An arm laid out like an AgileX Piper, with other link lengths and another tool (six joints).
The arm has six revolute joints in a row. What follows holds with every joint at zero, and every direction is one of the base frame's.
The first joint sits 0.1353 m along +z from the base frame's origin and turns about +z.
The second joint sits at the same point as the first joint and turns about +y.
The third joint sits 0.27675 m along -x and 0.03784 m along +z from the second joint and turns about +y.
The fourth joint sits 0.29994 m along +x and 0.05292 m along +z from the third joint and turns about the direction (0.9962, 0, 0.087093).
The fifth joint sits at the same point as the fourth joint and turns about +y.
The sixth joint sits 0.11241 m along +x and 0.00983 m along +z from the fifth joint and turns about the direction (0.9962, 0, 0.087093).
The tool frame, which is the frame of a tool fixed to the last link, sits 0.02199 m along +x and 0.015 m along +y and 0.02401 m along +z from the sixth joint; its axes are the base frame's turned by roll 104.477, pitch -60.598 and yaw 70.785 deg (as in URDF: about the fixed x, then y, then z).
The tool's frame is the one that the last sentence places.
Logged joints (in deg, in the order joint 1, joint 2, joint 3, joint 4, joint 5, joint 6), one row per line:
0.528 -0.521 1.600 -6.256 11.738 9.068
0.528 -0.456 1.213 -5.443 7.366 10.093
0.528 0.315 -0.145 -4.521 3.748 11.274
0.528 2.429 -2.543 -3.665 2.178 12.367
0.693 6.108 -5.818 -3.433 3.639 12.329
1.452 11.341 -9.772 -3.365 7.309 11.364
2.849 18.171 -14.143 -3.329 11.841 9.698
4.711 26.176 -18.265 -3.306 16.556 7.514
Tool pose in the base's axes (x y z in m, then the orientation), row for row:
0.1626 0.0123 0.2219 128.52 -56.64 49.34
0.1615 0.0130 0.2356 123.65 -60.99 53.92
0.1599 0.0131 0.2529 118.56 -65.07 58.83
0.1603 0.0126 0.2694 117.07 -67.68 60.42
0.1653 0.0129 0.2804 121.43 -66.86 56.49
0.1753 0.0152 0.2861 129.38 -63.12 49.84
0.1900 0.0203 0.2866 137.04 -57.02 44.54
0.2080 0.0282 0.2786 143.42 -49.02 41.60
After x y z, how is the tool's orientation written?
As angles about the fixed x, y, z axes (roll, pitch, yaw), in degrees.
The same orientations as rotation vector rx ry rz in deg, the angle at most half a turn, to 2 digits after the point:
131.37 23.41 89.24
128.62 21.41 95.47
126.27 19.22 101.22
125.87 17.47 104.32
127.82 17.80 102.50
131.92 20.24 96.93
137.04 24.67 88.75
142.38 30.86 78.31

